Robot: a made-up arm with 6 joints. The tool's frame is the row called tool. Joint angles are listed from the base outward. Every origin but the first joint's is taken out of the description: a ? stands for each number. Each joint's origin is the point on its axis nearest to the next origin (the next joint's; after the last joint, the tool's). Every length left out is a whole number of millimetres.
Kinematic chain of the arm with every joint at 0, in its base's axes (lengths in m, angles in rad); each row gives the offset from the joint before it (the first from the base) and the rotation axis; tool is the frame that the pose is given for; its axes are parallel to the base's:
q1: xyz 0 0.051 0.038 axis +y
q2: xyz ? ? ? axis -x
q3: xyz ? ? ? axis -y
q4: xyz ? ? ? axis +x
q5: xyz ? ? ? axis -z
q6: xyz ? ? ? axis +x
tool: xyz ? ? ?
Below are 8 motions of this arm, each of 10 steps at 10 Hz.
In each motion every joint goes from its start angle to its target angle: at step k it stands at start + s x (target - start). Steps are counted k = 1, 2, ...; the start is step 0. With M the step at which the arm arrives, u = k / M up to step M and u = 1 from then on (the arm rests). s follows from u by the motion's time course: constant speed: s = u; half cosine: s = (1 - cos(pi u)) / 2; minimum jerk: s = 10 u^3 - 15 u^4 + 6 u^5.
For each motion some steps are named. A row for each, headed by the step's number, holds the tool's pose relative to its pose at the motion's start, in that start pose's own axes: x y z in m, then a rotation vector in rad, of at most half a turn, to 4 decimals.
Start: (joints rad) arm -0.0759 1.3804 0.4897 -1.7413 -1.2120 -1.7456
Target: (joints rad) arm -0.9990 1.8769 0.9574 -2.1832 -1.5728 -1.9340
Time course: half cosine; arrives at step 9
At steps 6, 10:
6: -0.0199 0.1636 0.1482 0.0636 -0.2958 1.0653
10: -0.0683 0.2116 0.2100 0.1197 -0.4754 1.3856

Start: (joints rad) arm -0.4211 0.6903 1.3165 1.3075 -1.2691 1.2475
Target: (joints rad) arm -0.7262 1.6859 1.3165 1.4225 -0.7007 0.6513
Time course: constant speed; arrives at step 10
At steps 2, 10:
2: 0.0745 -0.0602 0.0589 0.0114 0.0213 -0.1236
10: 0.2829 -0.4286 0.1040 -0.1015 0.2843 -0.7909

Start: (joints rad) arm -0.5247 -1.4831 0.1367 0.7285 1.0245 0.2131
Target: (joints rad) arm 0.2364 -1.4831 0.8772 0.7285 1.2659 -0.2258
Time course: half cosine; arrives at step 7
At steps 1, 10:
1: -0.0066 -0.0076 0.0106 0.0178 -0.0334 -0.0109
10: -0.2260 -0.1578 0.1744 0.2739 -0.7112 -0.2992

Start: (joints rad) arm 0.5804 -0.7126 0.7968 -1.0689 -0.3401 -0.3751
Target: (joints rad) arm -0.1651 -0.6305 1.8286 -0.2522 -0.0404 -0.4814
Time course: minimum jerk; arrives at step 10
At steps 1, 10:
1: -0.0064 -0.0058 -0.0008 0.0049 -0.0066 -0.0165
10: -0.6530 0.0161 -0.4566 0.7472 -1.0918 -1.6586

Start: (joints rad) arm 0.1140 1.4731 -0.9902 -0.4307 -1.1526 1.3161
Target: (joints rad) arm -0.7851 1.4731 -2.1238 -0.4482 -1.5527 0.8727
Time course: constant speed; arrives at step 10
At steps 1, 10:
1: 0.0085 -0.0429 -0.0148 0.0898 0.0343 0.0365
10: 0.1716 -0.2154 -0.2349 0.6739 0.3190 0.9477

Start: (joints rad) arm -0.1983 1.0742 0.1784 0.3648 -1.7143 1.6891
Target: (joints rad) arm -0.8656 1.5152 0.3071 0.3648 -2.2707 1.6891
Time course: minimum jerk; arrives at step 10
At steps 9, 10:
9: 0.3226 -0.1687 -0.3817 -0.1992 0.0630 -0.7154
10: 0.3256 -0.1712 -0.3837 -0.1981 0.0625 -0.7215

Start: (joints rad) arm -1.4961 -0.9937 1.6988 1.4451 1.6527 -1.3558
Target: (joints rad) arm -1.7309 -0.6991 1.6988 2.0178 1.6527 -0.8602
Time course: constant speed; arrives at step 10
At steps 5, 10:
5: 0.0281 0.2471 0.0437 0.0766 0.0626 0.3856
10: -0.0416 0.4777 0.0355 0.1119 0.2333 0.7214

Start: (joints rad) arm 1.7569 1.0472 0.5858 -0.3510 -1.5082 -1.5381
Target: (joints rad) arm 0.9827 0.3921 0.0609 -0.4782 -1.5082 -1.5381
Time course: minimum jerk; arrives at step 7
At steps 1, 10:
1: -0.0036 0.0011 0.0031 0.0103 0.0189 -0.0013
10: -0.0597 0.0353 0.1874 0.2032 0.6483 -0.3050

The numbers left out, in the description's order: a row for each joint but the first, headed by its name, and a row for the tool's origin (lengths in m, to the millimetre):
q2: -0.108 0 0.237
q3: 0 -0.098 -0.033
q4: 0.081 0 -0.107
q5: 0 -0.268 0.313
q6: 0.301 -0.111 0
tool: 0 0.064 -0.068

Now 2 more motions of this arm.
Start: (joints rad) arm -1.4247 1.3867 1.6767 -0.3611 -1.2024 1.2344
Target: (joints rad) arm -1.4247 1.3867 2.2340 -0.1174 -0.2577 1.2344
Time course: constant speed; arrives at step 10
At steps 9, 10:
9: -0.2997 0.0497 0.1226 -0.1958 -1.0716 0.1732
10: -0.3426 0.0502 0.1200 -0.1941 -1.1841 0.2109

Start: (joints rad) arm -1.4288 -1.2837 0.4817 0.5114 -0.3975 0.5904
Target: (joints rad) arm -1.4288 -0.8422 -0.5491 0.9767 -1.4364 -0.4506
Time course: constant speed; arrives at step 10
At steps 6, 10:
6: -0.0657 -0.0464 -0.1573 -0.2738 0.4470 0.1576
10: -0.1483 -0.0003 -0.1705 -0.4682 0.4816 0.2689

